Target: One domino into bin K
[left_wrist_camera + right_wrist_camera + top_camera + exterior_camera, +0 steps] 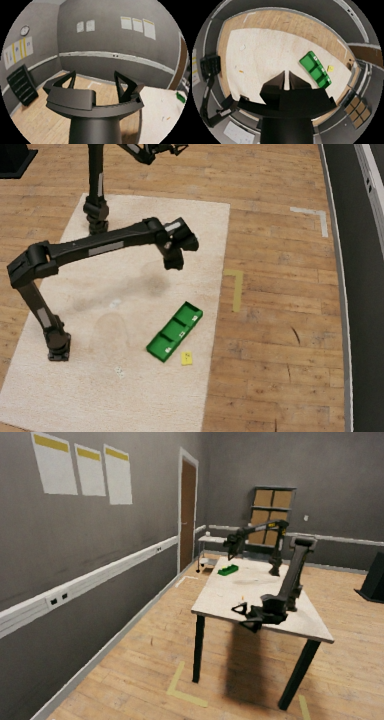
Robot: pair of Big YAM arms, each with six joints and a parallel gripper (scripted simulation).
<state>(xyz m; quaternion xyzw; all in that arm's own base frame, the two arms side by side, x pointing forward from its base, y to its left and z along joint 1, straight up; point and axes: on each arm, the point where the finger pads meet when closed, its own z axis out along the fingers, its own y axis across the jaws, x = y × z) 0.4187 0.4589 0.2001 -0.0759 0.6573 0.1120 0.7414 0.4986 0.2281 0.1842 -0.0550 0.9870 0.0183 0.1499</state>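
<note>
My right gripper is now 18 cm to the left of the green bin and 16 cm above it.
</note>
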